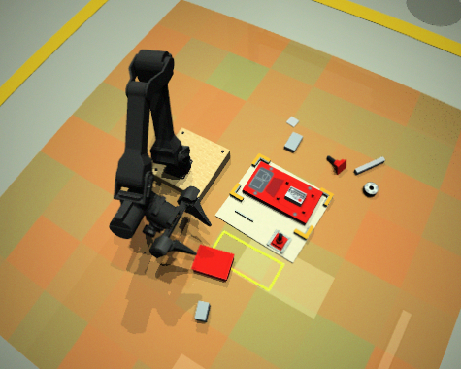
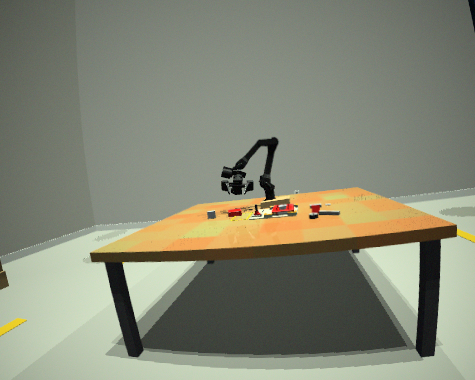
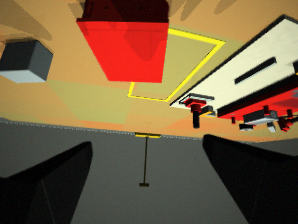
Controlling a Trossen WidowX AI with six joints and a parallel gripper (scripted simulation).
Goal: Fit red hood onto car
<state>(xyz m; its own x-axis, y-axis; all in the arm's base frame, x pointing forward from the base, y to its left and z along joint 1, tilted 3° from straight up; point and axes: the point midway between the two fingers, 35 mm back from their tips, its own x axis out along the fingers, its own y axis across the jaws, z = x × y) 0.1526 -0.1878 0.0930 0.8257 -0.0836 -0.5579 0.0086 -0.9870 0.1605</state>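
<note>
The red hood lies 3 cm ahead of my gripper tip, 2 cm to the right of it and 9 cm below it. Round my gripper tip: grey engine block (16 cm ahead, 24 cm to the left, 9 cm below); silver wheel (36 cm ahead, 34 cm to the left, 10 cm below).
</note>
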